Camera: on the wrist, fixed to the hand. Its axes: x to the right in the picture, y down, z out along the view.
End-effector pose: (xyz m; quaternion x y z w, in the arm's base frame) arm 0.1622 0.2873 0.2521 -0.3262 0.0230 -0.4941 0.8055
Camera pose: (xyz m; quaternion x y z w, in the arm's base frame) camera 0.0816 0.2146 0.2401 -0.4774 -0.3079 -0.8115 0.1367
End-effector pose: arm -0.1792 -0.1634 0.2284 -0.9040 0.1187 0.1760 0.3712
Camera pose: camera -0.1219 -0.1637 0.3214 -0.7029 -0.6646 0.0782 0.2411
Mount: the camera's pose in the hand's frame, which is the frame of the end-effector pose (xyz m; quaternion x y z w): 0.0144 -0.0781 -0.0750 -0.1692 -0.2223 -0.6976 0.6598
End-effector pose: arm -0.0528 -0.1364 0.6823 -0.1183 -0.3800 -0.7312 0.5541
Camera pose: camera -0.1097 -0.1907 0.6065 0.0693 0.3327 0.9069 0.2490
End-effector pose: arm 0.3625 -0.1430 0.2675 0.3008 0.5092 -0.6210 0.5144
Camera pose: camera 0.2732 -0.0809 0.2573 -0.3818 0.5365 -0.7493 0.0703
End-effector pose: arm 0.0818 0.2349 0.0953 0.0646 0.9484 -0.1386 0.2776
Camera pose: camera 0.0160 0.1835 0.1657 -0.6968 0.6326 -0.1390 0.3082
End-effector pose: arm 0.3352 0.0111 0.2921 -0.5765 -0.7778 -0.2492 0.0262
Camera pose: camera 0.2408 -0.0240 0.3345 -0.1024 0.8790 0.1861 0.4270
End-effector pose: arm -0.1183 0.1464 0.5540 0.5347 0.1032 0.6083 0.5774
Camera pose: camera -0.1263 0.2194 0.4731 0.3183 0.2098 -0.1028 0.9187
